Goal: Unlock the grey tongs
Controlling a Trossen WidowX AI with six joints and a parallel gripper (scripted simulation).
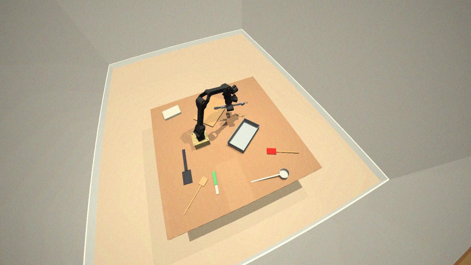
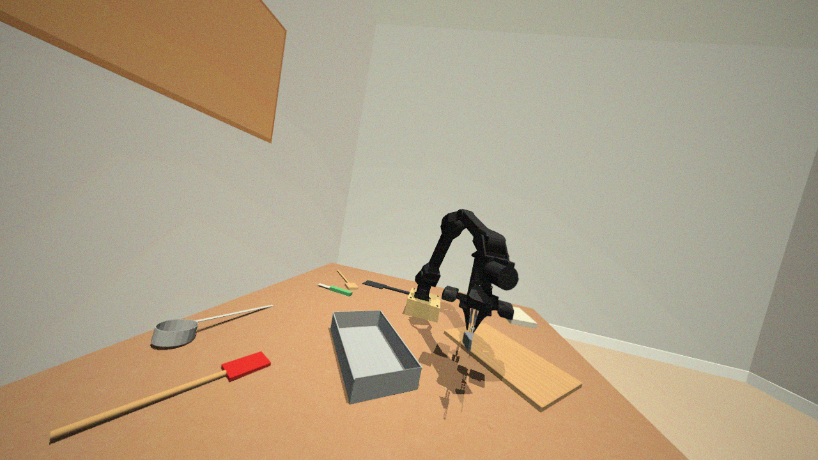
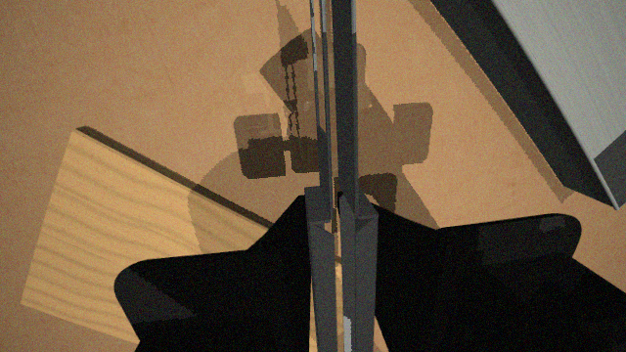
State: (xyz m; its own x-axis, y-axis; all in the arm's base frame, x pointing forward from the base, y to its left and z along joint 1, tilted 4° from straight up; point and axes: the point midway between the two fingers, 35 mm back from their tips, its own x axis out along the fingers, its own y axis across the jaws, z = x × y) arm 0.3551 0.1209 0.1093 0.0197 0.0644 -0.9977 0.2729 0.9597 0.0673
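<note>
Now: the wooden board 170 mm to the left of my gripper tip, 130 mm behind it and 120 mm below it. From my gripper tip the other things lie so: red spatula: 560 mm to the right, 200 mm ahead, 120 mm below; grey roasting tin: 270 mm to the right, 100 mm below, 10 mm ahead; white block: 530 mm behind, 370 mm to the left, 110 mm below.
</note>
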